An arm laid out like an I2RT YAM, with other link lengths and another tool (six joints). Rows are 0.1 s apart.
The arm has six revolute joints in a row. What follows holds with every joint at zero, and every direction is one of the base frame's.
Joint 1 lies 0.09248 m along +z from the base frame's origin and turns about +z.
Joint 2 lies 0.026 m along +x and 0.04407 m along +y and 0.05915 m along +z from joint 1 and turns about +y.
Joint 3 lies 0.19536 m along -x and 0.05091 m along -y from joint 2 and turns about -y.
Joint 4 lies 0.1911 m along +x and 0.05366 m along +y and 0.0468 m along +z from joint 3 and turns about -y.
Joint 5 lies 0.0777 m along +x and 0.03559 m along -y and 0.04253 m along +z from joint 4 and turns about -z.
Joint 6 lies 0.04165 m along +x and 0.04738 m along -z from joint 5 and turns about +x.
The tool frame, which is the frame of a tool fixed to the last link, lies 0.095 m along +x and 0.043 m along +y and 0.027 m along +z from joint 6; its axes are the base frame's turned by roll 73.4, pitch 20.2 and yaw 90 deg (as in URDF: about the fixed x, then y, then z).
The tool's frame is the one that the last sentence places.
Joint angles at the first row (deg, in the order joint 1, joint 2, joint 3, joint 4, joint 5, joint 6):
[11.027, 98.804, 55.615, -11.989, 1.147, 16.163]
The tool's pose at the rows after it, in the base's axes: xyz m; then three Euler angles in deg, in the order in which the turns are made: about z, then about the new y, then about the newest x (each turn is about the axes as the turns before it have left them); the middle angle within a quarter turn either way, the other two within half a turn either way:
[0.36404 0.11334 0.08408 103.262 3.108 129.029]
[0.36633 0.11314 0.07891 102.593 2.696 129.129]
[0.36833 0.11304 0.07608 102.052 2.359 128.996]
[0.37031 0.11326 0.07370 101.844 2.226 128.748]
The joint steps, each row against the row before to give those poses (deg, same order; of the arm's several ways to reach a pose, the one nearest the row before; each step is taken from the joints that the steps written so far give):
[0.001, 1.553, 0.001, 1.202, 0.154, 0.438]
[-0.001, 1.420, 0.001, 1.288, 0.044, 0.786]
[0.000, 0.917, -0.004, 1.032, 0.022, 0.634]
[0.001, 0.855, 0.004, 1.090, -0.001, 0.241]

